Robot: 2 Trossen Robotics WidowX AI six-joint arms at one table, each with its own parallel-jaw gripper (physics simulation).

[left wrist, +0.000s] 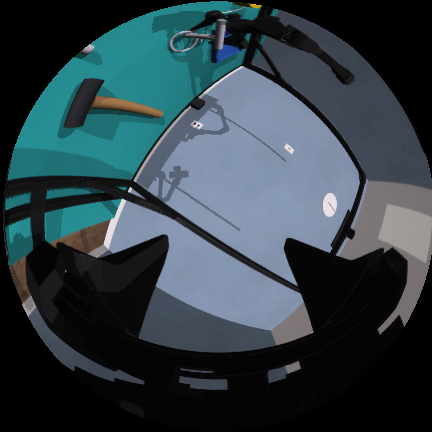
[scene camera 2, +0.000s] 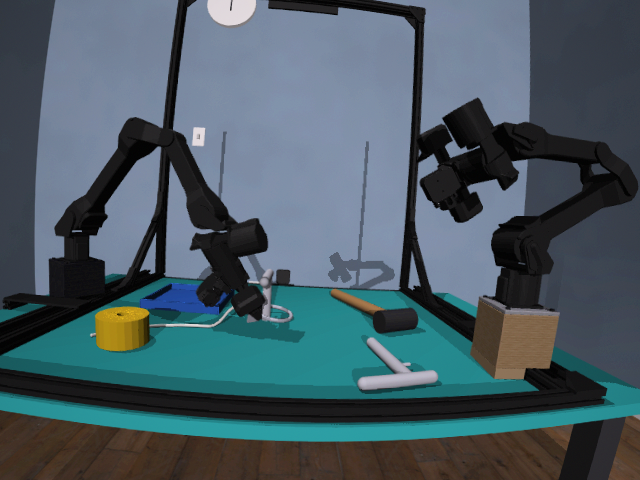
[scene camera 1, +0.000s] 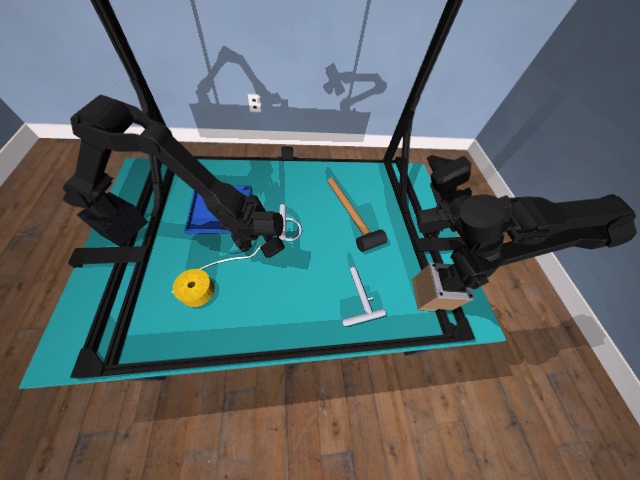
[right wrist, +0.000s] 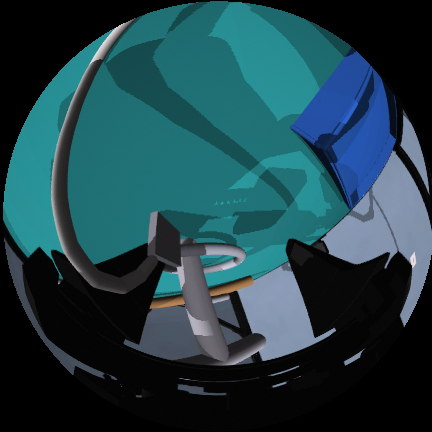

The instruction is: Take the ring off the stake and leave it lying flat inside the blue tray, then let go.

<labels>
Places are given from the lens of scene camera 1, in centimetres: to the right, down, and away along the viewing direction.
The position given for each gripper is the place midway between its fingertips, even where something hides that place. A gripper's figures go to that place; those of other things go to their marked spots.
left gripper (scene camera 1: 430, 170): 25, -16, 54
right gripper (scene camera 1: 273, 227): -15, -4, 79
</labels>
